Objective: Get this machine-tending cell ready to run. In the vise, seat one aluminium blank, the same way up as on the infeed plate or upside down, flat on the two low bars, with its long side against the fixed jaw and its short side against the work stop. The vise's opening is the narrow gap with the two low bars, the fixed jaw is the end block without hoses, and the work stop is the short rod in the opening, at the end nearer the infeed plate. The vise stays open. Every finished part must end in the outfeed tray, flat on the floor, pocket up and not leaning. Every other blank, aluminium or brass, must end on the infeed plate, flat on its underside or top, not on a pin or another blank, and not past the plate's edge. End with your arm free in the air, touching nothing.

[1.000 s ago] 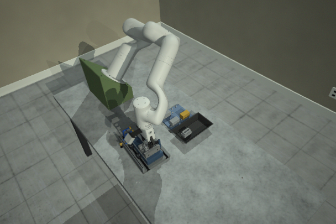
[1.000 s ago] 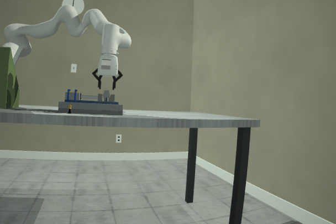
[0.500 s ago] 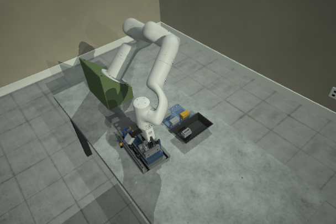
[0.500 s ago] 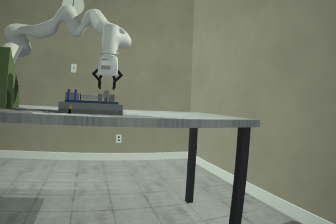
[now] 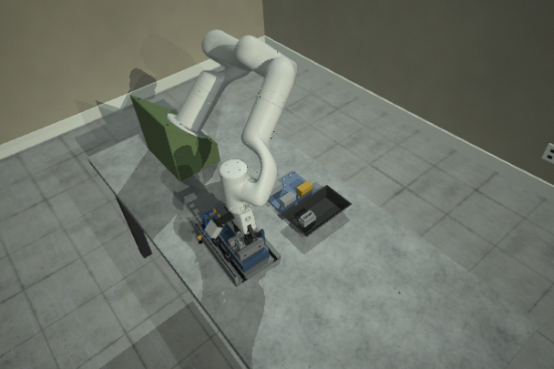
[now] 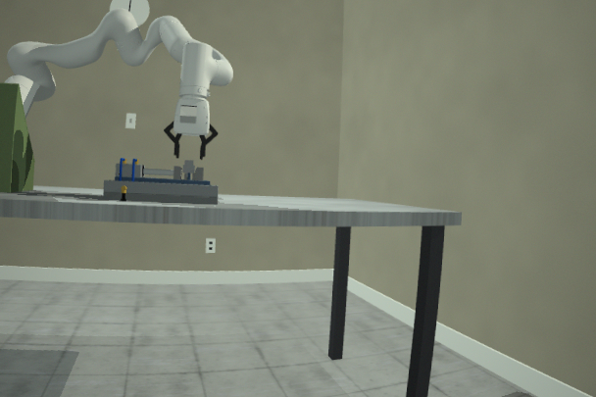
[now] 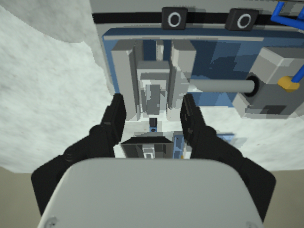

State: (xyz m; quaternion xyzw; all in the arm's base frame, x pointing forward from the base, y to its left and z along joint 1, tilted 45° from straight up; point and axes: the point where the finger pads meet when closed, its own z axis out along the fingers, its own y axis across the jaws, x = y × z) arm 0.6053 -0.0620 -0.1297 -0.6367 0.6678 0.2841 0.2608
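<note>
The fixed jaw is 3 cm ahead of my hand and 6 cm below it. Round my hand: moving jaw: 3 cm behind, 1 cm to the left, 6 cm below; cylinder rod: 8 cm behind, 1 cm to the left, 6 cm below; vise: 7 cm behind, 1 cm to the left, 10 cm below.
</note>
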